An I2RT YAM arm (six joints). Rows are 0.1 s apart.
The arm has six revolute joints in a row. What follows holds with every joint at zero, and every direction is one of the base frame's.
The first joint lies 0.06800 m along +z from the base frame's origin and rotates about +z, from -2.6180 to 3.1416 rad.
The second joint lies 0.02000 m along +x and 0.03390 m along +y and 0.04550 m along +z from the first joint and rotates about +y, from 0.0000 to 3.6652 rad.
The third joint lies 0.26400 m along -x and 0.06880 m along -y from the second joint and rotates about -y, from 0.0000 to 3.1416 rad.
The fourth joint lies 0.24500 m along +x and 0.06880 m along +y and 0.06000 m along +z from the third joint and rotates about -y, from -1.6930 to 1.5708 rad.
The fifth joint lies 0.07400 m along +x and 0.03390 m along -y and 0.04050 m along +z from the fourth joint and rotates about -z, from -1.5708 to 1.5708 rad.
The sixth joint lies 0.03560 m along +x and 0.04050 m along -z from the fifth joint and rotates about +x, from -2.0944 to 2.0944 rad.
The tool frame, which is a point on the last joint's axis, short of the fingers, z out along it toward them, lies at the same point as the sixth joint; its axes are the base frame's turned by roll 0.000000, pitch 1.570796 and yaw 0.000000 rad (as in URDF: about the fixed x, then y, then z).
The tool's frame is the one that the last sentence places.
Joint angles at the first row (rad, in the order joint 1, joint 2, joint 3, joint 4, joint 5, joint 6):
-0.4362 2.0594 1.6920 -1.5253 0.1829 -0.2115
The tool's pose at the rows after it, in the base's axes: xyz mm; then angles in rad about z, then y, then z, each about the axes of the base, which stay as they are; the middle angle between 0 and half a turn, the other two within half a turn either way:
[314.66 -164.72 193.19 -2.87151 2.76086 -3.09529]
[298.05 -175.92 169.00 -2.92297 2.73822 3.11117]
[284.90 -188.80 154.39 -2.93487 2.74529 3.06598]
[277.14 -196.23 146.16 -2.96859 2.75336 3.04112]
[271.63 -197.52 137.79 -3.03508 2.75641 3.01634]
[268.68 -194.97 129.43 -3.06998 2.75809 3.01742]
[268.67 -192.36 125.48 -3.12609 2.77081 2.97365]
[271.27 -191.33 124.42 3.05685 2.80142 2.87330]
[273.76 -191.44 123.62 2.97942 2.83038 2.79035]
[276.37 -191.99 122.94 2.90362 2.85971 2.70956]
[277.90 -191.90 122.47 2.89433 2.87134 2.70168]
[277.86 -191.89 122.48 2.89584 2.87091 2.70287]
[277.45 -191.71 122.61 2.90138 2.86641 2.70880]
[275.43 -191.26 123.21 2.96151 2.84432 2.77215]
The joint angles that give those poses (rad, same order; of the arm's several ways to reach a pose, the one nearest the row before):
-0.4641 2.0594 1.6176 -1.4650 0.1825 -0.2092
-0.5144 2.0594 1.5147 -1.3872 0.1837 -0.2317
-0.5663 2.0590 1.4540 -1.3193 0.1829 -0.2512
-0.5972 2.0594 1.4208 -1.2774 0.1814 -0.2920
-0.6102 2.0590 1.3842 -1.2404 0.1760 -0.3477
-0.6090 2.0590 1.3476 -1.2022 0.1753 -0.3828
-0.6048 2.0590 1.3311 -1.1816 0.1539 -0.3950
-0.6025 2.0594 1.3304 -1.1645 0.1097 -0.4011
-0.6022 2.0594 1.3304 -1.1439 0.0761 -0.4015
-0.6022 2.0590 1.3304 -1.1202 0.0471 -0.4015
-0.5999 2.0594 1.3304 -1.1088 0.0425 -0.4015
-0.5999 2.0594 1.3304 -1.1091 0.0429 -0.4011
-0.5999 2.0594 1.3304 -1.1133 0.0452 -0.4011
-0.5999 2.0594 1.3304 -1.1317 0.0669 -0.4007

